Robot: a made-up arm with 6 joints.
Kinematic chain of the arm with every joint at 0, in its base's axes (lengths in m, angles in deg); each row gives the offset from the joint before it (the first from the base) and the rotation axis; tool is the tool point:
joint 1: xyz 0 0 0.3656 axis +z
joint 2: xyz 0.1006 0 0 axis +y
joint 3: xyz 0 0 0.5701 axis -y
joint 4: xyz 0 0 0.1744 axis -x
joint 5: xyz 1.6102 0 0 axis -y
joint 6: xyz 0.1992 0 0 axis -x
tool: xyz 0 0 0
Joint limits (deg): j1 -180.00..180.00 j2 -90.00..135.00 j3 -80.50..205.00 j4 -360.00..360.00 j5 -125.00..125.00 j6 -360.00..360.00
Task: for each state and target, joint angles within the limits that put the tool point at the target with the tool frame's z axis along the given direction. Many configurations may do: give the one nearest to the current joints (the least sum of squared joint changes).
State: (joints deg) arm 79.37 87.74 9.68 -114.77 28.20 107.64
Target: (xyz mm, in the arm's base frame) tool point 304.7 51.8 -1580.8 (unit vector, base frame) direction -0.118 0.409 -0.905
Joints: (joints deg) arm 44.50 118.68 11.61 -94.96 62.88 154.85
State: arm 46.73 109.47 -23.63 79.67 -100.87 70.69
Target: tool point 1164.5 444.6 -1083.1 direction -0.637 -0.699 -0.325
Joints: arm 29.62 85.57 8.00 106.02 -99.05 82.79
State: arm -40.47 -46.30 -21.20 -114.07 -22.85 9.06
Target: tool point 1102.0 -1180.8 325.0 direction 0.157 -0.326 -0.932
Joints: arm -50.51 -13.98 -43.69 -141.93 -54.20 -18.91
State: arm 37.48 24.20 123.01 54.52 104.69 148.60
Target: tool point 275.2 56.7 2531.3 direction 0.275 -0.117 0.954
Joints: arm -12.66 30.24 113.30 36.13 79.94 176.53
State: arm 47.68 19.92 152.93 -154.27 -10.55 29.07
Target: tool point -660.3 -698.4 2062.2 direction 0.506 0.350 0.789
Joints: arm 46.71 31.27 162.87 -177.44 -11.02 4.86
